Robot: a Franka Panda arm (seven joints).
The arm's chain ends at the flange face. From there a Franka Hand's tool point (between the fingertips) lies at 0.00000 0.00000 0.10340 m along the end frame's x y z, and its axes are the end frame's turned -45 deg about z.
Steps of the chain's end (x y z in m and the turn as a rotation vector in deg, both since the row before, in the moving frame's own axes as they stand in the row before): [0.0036, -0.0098, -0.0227, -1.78, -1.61, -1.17]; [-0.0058, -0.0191, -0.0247, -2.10, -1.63, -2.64]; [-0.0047, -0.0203, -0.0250, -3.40, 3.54, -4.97]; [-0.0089, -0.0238, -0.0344, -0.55, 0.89, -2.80]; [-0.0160, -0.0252, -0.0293, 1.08, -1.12, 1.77]
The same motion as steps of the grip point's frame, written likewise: [0.0052, -0.0041, -0.0228, -0.12, -2.40, -1.17]; [0.0047, -0.0169, -0.0248, -0.33, -2.64, -2.64]; [0.0116, -0.0089, -0.0254, -4.91, 0.10, -4.97]; [0.0110, -0.0213, -0.0344, -1.02, 0.24, -2.80]; [0.0065, -0.0319, -0.0293, 1.56, -0.03, 1.77]
